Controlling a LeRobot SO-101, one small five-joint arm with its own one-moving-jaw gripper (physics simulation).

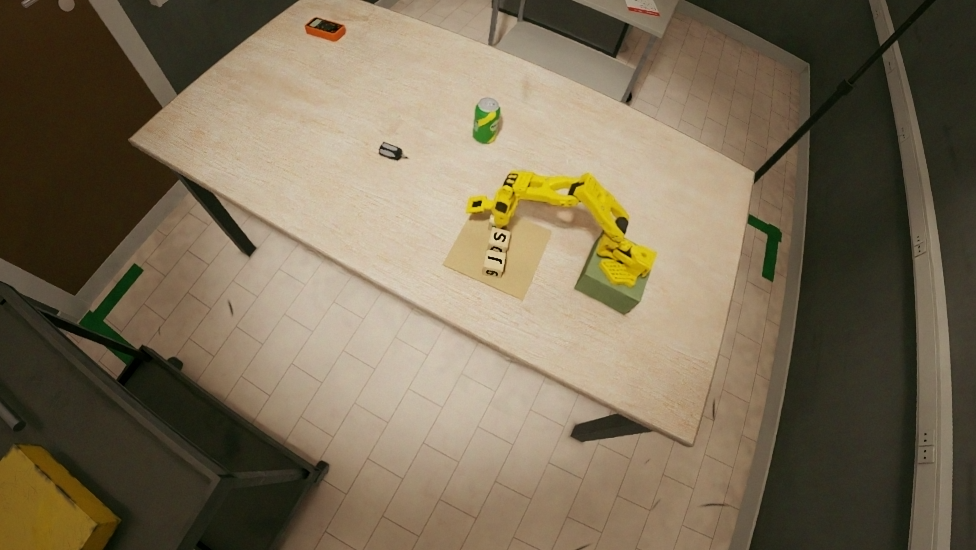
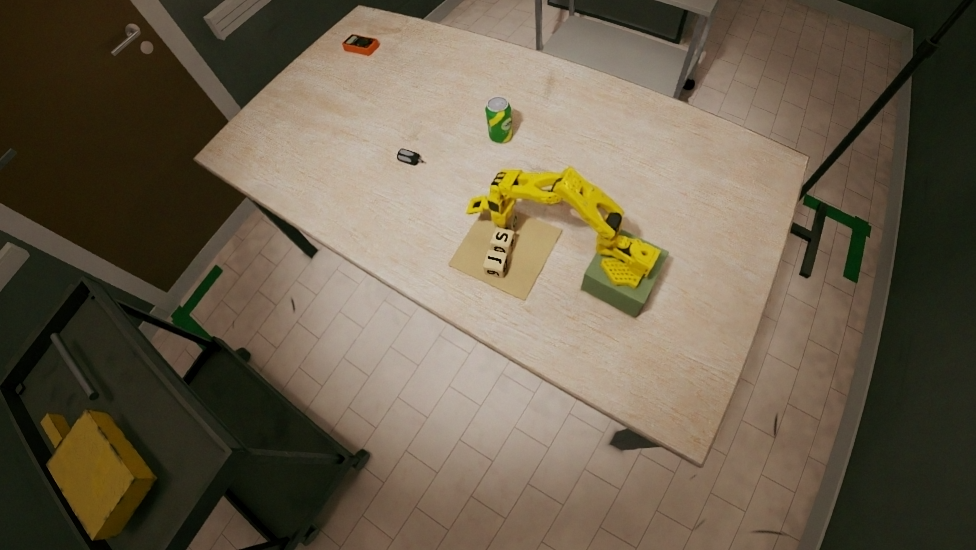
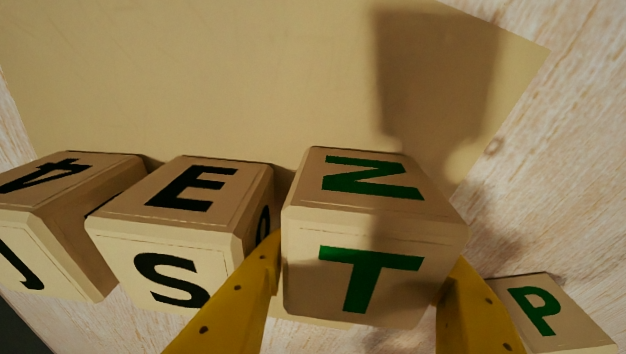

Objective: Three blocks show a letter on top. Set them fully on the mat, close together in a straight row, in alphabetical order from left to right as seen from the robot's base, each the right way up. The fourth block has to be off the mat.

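Frame: origin at the arm's base, x ahead, y left, z up, level; centimetres.
Seen in the pictures: hand, its tool point: point(image 1: 498, 226) point(image 2: 503, 226) point(image 3: 290, 241); arm's base, origin of its link: point(image 1: 613, 260) point(image 2: 617, 258).
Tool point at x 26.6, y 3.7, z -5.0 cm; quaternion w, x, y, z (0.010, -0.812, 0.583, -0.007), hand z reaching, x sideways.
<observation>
Offsets run from my tool point to a thing's top centre. "pt": to the spot under its first point.
My gripper point(image 1: 500, 222) point(image 2: 504, 223) point(image 3: 364, 252) is shut on the T block @(dy -2.1, dx +0.8, dz +1.7 cm) point(image 3: 372, 280), its jaws on two opposite sides. T faces up, with N on a side. This block is low by the mat's far-right edge; whether it touches the mat @(dy +2.9, dx -2.3, dz -3.1 cm) point(image 1: 532, 256) point(image 2: 539, 252) point(image 3: 200, 75) is unclear. The S block @(dy +3.0, dx -1.8, dz +1.4 cm) point(image 1: 499, 239) point(image 2: 502, 237) point(image 3: 170, 280) sits on the mat, S up, a narrow gap to the left of T. The J block @(dy +8.6, dx -3.6, dz +1.4 cm) point(image 1: 495, 260) point(image 2: 497, 259) point(image 3: 52, 260) sits on the mat left of S, J up. The fourth block @(pt dy -15.2, dx -1.0, dz -0.6 cm) point(image 3: 555, 320), P on a side, lies off the mat.
A green can @(dy -25.6, dx +18.1, dz +8.8 cm) point(image 1: 486, 120) point(image 2: 499, 120) stands behind the arm. A small black-and-grey object @(dy -6.2, dx +34.3, dz -0.1 cm) point(image 1: 390, 150) point(image 2: 409, 157) and an orange meter @(dy -39.0, dx +87.8, dz +0.0 cm) point(image 1: 325, 28) point(image 2: 360, 44) lie farther off. The arm's base stands on a green block point(image 1: 607, 290) point(image 2: 611, 290).
</observation>
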